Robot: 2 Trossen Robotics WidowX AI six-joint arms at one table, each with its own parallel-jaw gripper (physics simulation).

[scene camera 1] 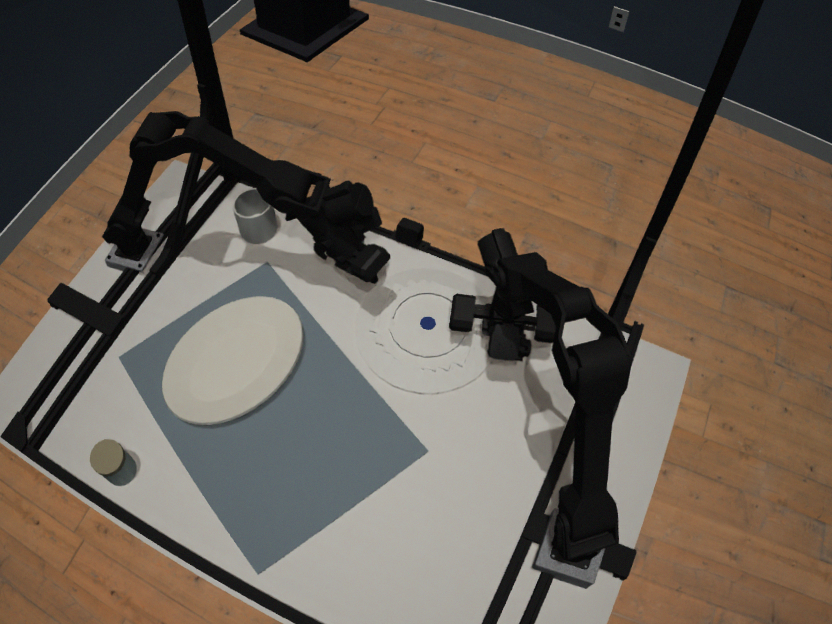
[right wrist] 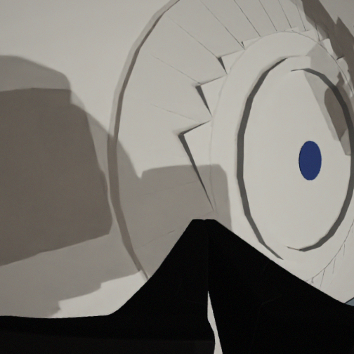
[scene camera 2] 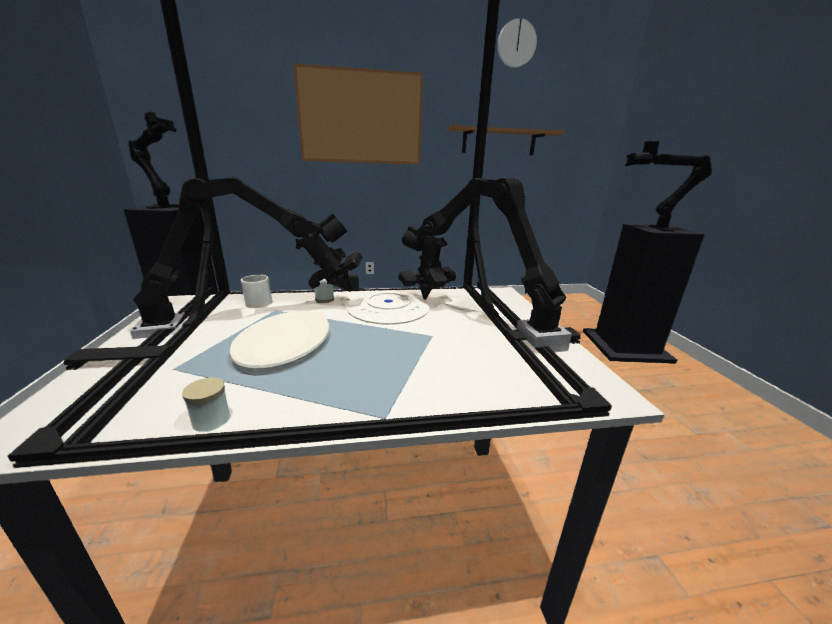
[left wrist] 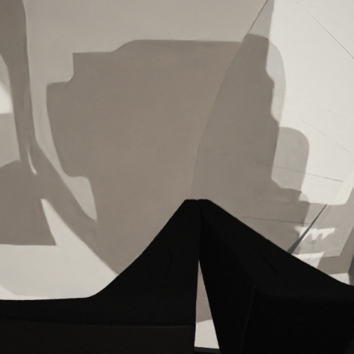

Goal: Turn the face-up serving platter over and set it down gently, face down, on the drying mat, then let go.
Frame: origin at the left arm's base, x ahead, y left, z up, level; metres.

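Seen in the pictures: left gripper, between the fingertips: (scene camera 2: 424, 298); right gripper, between the fingertips: (scene camera 1: 375, 281) (scene camera 2: 351, 290); left arm's base, origin of its link: (scene camera 1: 574, 545) (scene camera 2: 543, 326); right arm's base, origin of its link: (scene camera 1: 133, 246) (scene camera 2: 158, 320).
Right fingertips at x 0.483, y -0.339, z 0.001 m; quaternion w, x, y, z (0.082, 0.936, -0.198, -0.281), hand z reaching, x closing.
Offsets run from my right fingertips to a thing's top centre. "spot": to the spot under its first point. Level surfaces: height alone.
A cream oval platter @(dz -0.023, dx +0.183, dy +0.236 m) (scene camera 1: 233, 360) (scene camera 2: 280, 339) lies flat on the blue-grey drying mat @(dz -0.050 m) (scene camera 1: 302, 470) (scene camera 2: 362, 355). A round white dish @(dz -0.025, dx -0.116, dy +0.029 m) (scene camera 1: 416, 372) (scene camera 2: 388, 315) (left wrist: 320, 100) (right wrist: 280, 175) with a thin ring and a blue centre dot lies flat on the table behind the mat; a blue-grey corner shows in the right wrist view. My left gripper (scene camera 1: 508, 353) (scene camera 2: 425, 295) (left wrist: 195, 210) is shut and empty above the dish's right edge. My right gripper (scene camera 1: 375, 276) (scene camera 2: 354, 287) (right wrist: 202, 230) is shut and empty near its left edge. Neither visibly holds a dish.
A grey mug @(dz +0.034, dx +0.300, dy -0.075 m) (scene camera 1: 255, 216) (scene camera 2: 256, 290) stands at the back left, and a small grey-green object @(dz +0.018, dx +0.087, dy -0.067 m) (scene camera 2: 323, 290) behind the right gripper. A lidded jar @(dz +0.019, dx +0.277, dy +0.509 m) (scene camera 1: 108, 460) (scene camera 2: 206, 403) stands at the front left. A black frame @(spot: dz -0.032, dx +0.129, dy +0.577 m) (scene camera 1: 168, 535) (scene camera 2: 322, 431) borders the work area.
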